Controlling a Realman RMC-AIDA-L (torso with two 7-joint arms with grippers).
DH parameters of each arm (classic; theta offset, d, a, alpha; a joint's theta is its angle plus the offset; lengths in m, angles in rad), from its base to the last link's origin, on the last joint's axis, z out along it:
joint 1: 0 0.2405 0 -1.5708
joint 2: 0 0 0 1.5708
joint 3: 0 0.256 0 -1.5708
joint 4: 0 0 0 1.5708
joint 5: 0 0.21 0 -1.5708
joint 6: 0 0 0 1.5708
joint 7: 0 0.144 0 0
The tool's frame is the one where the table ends.
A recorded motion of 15 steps. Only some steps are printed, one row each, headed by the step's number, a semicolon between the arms.
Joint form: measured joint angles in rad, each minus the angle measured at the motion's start. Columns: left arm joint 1, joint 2, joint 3, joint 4, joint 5, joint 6, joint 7; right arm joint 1, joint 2, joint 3, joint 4, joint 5, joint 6, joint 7.
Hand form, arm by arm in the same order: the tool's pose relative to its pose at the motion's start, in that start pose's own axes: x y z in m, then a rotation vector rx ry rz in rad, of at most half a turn. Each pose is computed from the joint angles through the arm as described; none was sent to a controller.
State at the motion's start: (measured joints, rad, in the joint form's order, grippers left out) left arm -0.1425 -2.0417 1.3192 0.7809 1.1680 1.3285 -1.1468; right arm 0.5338 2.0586 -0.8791 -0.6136 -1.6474 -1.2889 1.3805
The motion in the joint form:
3: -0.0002 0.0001 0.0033 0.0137 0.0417 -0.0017 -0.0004; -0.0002 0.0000 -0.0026 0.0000 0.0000 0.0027 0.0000
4: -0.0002 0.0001 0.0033 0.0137 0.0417 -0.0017 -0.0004; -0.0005 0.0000 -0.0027 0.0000 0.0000 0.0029 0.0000
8: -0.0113 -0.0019 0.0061 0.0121 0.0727 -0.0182 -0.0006; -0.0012 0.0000 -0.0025 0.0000 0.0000 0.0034 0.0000
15: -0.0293 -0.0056 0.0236 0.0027 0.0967 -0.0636 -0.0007; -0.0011 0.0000 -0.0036 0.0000 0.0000 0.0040 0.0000
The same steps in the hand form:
3: -0.0025 0.0024 0.0014 -0.0216 -0.0341 0.0219; 0.0003 0.0000 0.0002 0.0009 0.0023 -0.0006
4: -0.0025 0.0024 0.0014 -0.0216 -0.0341 0.0219; 0.0005 -0.0001 0.0002 0.0012 0.0024 -0.0004
8: -0.0056 0.0020 0.0054 -0.0290 -0.0650 0.0342; 0.0007 -0.0002 -0.0001 0.0023 0.0026 0.0002
15: -0.0110 0.0004 0.0131 -0.0238 -0.1065 0.0430; 0.0008 -0.0001 0.0001 0.0021 0.0034 -0.0002

